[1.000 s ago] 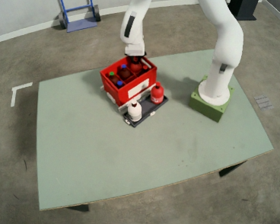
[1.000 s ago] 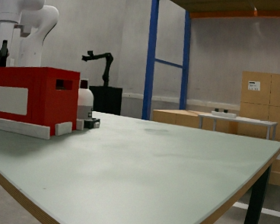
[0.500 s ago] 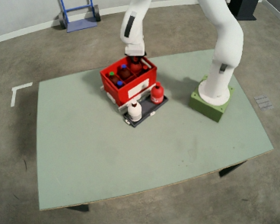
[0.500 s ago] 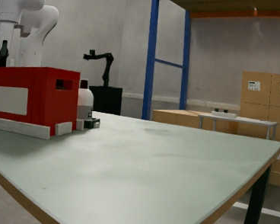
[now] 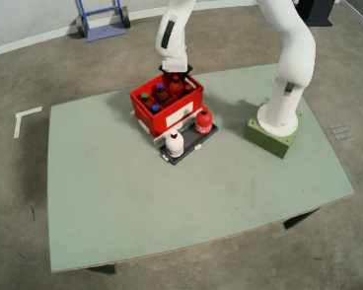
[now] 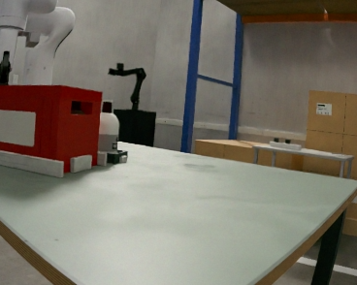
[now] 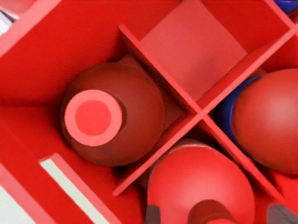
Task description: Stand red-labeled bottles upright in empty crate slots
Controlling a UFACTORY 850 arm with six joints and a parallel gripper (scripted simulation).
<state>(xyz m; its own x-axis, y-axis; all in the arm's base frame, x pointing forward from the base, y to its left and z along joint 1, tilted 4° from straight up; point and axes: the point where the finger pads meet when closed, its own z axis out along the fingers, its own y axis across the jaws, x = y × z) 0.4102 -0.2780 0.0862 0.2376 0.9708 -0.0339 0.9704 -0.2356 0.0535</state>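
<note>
Right now the red-capped bottle is 21 cm to the left of my hand, 9 cm behind it and 7 cm below it. From my hand the other things lie so: white bottle: 30 cm to the left, 7 cm below, 6 cm ahead; red crate: 8 cm to the left, 8 cm below, 6 cm ahead; dark grey tray: 25 cm to the left, 15 cm below, 1 cm behind.
</note>
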